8 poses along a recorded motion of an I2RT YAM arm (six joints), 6.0 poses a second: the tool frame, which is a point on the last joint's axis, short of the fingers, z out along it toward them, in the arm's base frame.
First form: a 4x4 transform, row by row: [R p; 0 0 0 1], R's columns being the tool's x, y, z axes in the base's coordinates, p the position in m. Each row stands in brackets.
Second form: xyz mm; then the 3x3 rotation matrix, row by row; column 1 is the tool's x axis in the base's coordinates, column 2 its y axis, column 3 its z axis. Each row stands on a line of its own. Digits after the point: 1 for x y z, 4 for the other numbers.
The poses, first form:
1: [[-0.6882 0.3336 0.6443 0.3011], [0.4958 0.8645 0.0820 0.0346], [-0.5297 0.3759 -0.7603 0.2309], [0 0 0 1]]
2: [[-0.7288 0.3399 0.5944 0.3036], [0.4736 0.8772 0.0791 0.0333], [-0.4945 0.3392 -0.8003 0.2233], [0 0 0 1]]
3: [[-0.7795 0.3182 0.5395 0.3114], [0.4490 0.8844 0.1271 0.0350], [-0.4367 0.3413 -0.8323 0.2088], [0 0 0 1]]
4: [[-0.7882 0.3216 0.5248 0.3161], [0.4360 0.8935 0.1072 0.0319], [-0.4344 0.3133 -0.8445 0.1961], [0 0 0 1]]
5: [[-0.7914 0.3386 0.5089 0.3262], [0.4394 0.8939 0.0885 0.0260], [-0.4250 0.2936 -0.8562 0.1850], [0 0 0 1]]
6: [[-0.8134 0.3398 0.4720 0.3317], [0.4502 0.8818 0.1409 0.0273], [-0.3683 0.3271 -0.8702 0.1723], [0 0 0 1]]
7: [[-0.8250 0.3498 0.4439 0.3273], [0.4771 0.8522 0.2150 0.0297], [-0.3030 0.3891 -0.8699 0.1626], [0 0 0 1]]
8: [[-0.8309 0.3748 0.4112 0.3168], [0.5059 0.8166 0.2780 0.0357], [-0.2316 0.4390 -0.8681 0.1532], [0 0 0 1]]
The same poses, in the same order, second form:
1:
301.1 34.6 230.9
-0.6882 0.3336 0.6443
0.4958 0.8645 0.0820
-0.5297 0.3759 -0.7603

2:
303.6 33.3 223.3
-0.7288 0.3399 0.5944
0.4736 0.8772 0.0791
-0.4945 0.3392 -0.8003

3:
311.4 35.0 208.8
-0.7795 0.3182 0.5395
0.4490 0.8844 0.1271
-0.4367 0.3413 -0.8323

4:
316.1 31.9 196.1
-0.7882 0.3216 0.5248
0.4360 0.8935 0.1072
-0.4344 0.3133 -0.8445

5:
326.2 26.0 185.0
-0.7914 0.3386 0.5089
0.4394 0.8939 0.0885
-0.4250 0.2936 -0.8562

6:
331.7 27.3 172.3
-0.8134 0.3398 0.4720
0.4502 0.8818 0.1409
-0.3683 0.3271 -0.8702

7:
327.3 29.7 162.6
-0.8250 0.3498 0.4439
0.4771 0.8522 0.2150
-0.3030 0.3891 -0.8699

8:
316.8 35.7 153.2
-0.8309 0.3748 0.4112
0.5059 0.8166 0.2780
-0.2316 0.4390 -0.8681

